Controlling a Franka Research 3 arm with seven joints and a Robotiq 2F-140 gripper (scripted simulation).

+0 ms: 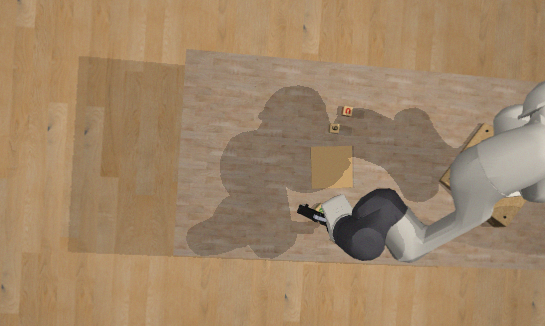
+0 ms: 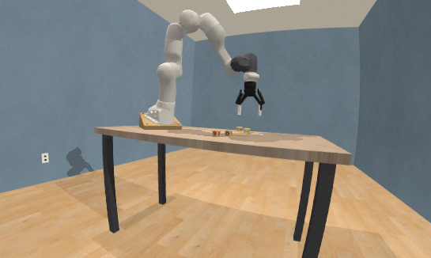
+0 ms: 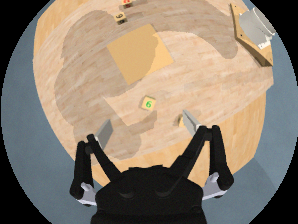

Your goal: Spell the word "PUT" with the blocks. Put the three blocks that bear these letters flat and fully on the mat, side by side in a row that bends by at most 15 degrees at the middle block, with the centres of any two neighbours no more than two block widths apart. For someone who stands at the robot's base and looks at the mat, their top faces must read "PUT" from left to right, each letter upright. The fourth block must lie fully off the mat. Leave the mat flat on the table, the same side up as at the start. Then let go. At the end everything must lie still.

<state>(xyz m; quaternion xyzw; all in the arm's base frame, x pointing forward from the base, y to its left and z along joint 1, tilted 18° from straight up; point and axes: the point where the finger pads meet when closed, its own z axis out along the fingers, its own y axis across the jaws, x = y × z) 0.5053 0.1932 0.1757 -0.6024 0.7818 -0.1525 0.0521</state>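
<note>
My gripper is now 10 mm past the green P block, 10 mm to the left of it and 110 mm above it. Also, from my hand: T block (80 mm behind, 90 mm to the left, 110 mm below); block marked 6 (40 mm behind, 270 mm to the right, 110 mm below); tan mat (40 mm behind, 150 mm to the right, 120 mm below).
</note>
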